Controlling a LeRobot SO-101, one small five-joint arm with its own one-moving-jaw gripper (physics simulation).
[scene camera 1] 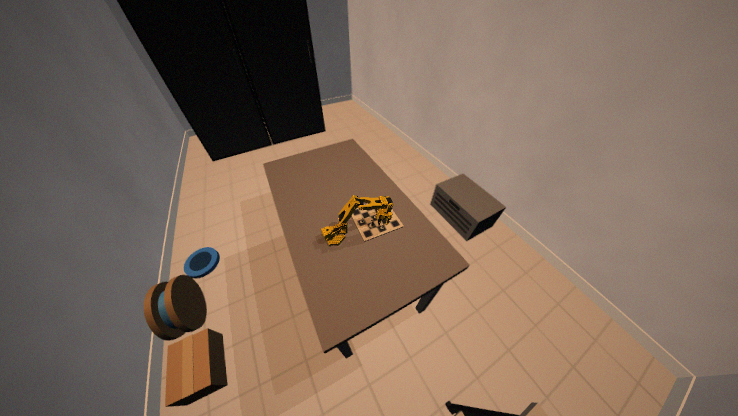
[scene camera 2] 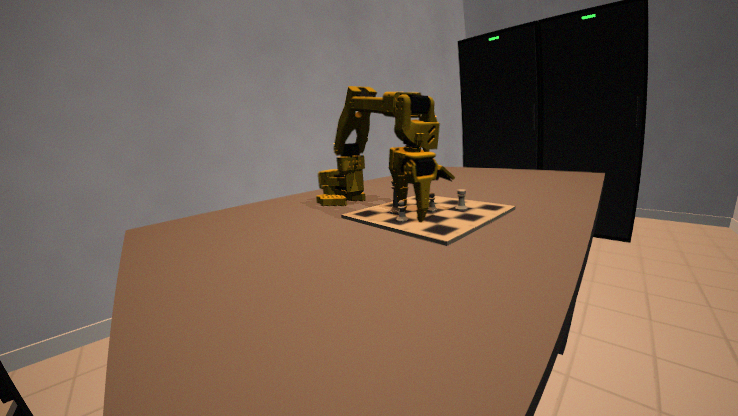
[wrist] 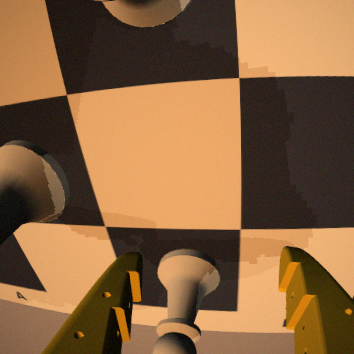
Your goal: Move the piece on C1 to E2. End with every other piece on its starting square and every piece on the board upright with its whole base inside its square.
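Places are measured from the arm's base along level axes (x ahead, y left, z up), in metres.
Where they show: hand, tool point: (scene camera 1: 379, 224) (scene camera 2: 404, 209) (wrist: 141, 270); arm's base, link origin: (scene camera 1: 338, 235) (scene camera 2: 347, 202).
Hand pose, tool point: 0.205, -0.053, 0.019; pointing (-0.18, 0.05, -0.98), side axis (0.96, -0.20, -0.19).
Things, the pixels of their centre, and the offset from my tool point, as dx, dy, dz. Level surfaces: height alone.
- C1, body centre: (wrist: 180, 315) (scene camera 2: 401, 210) +0.008, -0.015, +0.003
- board, body centre: (scene camera 2: 429, 212) (scene camera 1: 375, 218) +0.009, +0.059, -0.016
- pale piece, body centre: (scene camera 2: 461, 199) +0.052, +0.094, +0.003
- brown table, surface height: dz -0.019
The pale piece on C1 (wrist: 187, 277) stands upright on its dark square at the bottom of the wrist view. My gripper (scene camera 1: 383, 222) (scene camera 2: 409, 213) (wrist: 210, 252) is low over the board (scene camera 1: 382, 234) (scene camera 2: 403, 227) (wrist: 160, 155) and partly open. One jaw is left of the C1 piece and the other is right of it, with a gap on each side, wider on the right. Neither jaw presses on it. E2 does not show in the wrist view.
In the wrist view, one piece (wrist: 30, 185) stands on B2 at the left and the base of another (wrist: 147, 15) shows on C3 at the top. In scene camera 2, a pale piece (scene camera 2: 461, 200) stands right of the gripper. The board lies on the brown table (scene camera 1: 382, 279) (scene camera 2: 289, 289).
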